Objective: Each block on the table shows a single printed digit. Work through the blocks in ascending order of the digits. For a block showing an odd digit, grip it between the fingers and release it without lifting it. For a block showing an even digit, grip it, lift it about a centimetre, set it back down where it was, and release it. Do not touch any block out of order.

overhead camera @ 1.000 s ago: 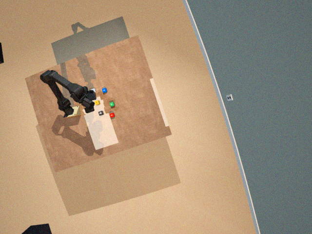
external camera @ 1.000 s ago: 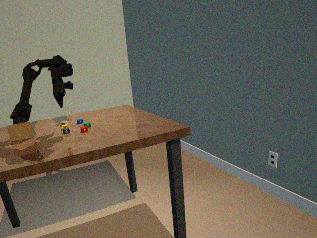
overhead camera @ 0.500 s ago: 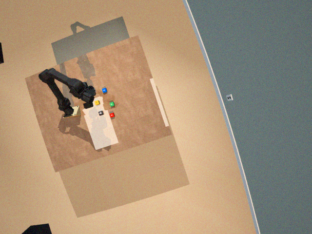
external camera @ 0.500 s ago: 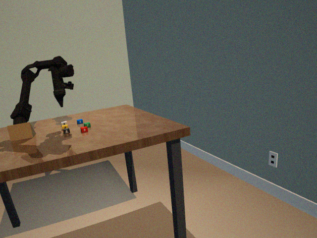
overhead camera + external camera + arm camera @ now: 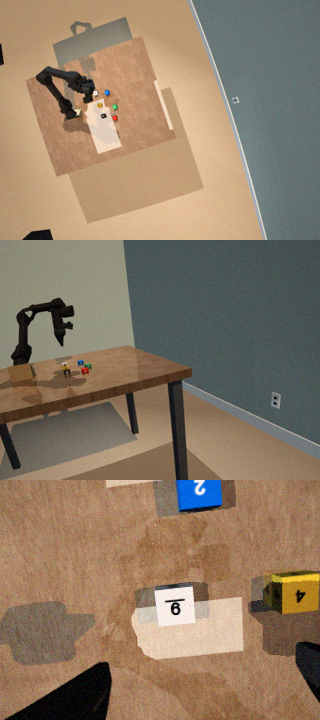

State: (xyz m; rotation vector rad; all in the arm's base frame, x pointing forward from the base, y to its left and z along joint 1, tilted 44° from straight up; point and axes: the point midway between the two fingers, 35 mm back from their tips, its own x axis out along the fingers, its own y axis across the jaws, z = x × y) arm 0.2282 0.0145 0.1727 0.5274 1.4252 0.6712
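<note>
The blue block is 110 mm below my gripper tip, 90 mm ahead of it and 10 mm to the right of it. The rest, counted from my gripper tip: yellow block: 110 mm below, 100 mm to the right; green block: 140 mm to the right, 130 mm ahead, 110 mm below; white block: 110 mm below, 10 mm to the left, 10 mm behind.
</note>
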